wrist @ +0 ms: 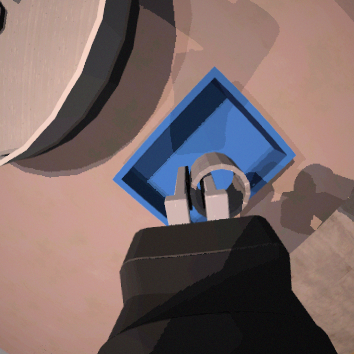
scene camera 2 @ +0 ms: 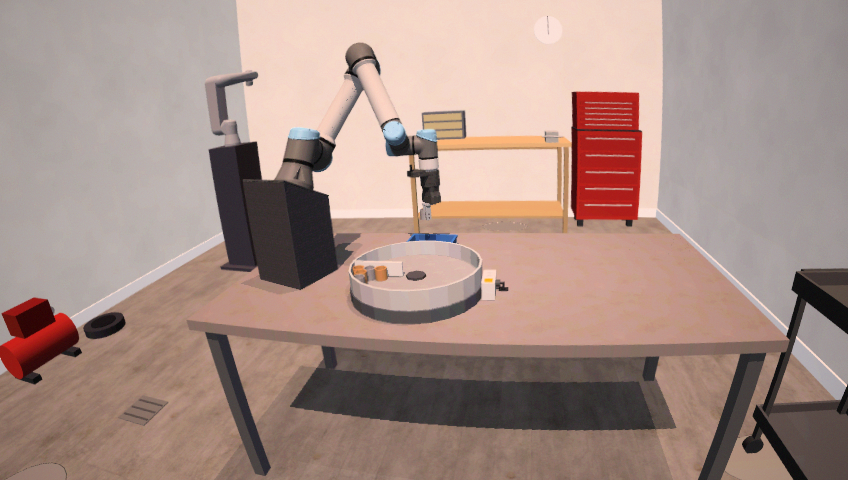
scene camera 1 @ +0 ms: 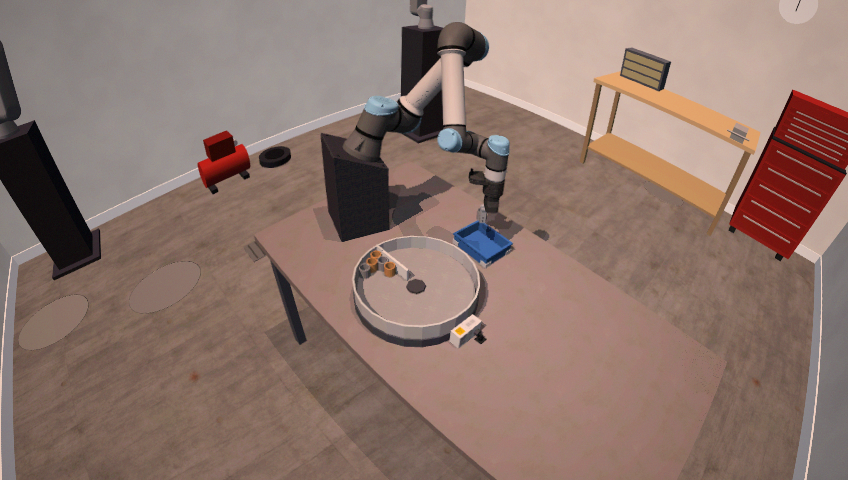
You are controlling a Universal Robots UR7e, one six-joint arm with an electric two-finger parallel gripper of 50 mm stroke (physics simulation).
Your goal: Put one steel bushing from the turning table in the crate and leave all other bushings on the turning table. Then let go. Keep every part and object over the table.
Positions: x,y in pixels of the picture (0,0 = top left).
Labels:
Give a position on a round turning table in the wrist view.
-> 66,66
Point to a blue crate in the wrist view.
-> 214,115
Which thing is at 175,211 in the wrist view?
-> The gripper.

